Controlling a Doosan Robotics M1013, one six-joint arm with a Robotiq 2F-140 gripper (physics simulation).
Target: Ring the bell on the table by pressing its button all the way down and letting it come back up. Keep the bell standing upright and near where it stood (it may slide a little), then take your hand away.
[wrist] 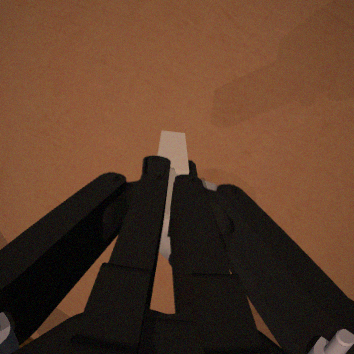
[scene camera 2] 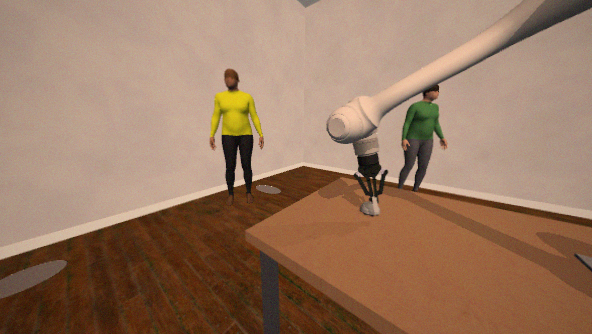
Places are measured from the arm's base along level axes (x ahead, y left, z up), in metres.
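Where they show: gripper, fingertip midpoint: (wrist: pixel 170 150) (scene camera 2: pixel 376 210).
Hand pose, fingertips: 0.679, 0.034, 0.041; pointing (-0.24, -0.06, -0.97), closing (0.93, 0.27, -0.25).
Observation:
Each offset is from my fingertips to the centre of the thing, as dx, dy, dz. "spot": to the spot under its first point. Level surfaces: height alone.
The bell {+0.041, -0.066, -0.013} (scene camera 2: pixel 366 209) is a small light grey dome on the table {dz -0.046} (scene camera 2: pixel 400 260) (wrist: pixel 100 75). It looks upright in the scene view. In the wrist view, a small grey edge of the bell {spot: +0.037, -0.025, -0.034} (wrist: pixel 210 185) shows beside the right finger, and the fingers hide the rest. My gripper (scene camera 2: pixel 374 201) (wrist: pixel 170 150) is shut with nothing between its fingers and points down. Its pale tip overlaps the bell's right side in the scene view. The bell's button is not clearly visible, and I cannot tell whether the tip touches the bell or its button.
The table's near left corner {spot: +0.344, +0.374, -0.059} (scene camera 2: pixel 248 235) is left of the bell. A flat dark-edged object (scene camera 2: pixel 584 261) lies at the right edge of the scene view. A person in yellow (scene camera 2: pixel 235 117) and a person in green (scene camera 2: pixel 423 120) stand beyond the table.

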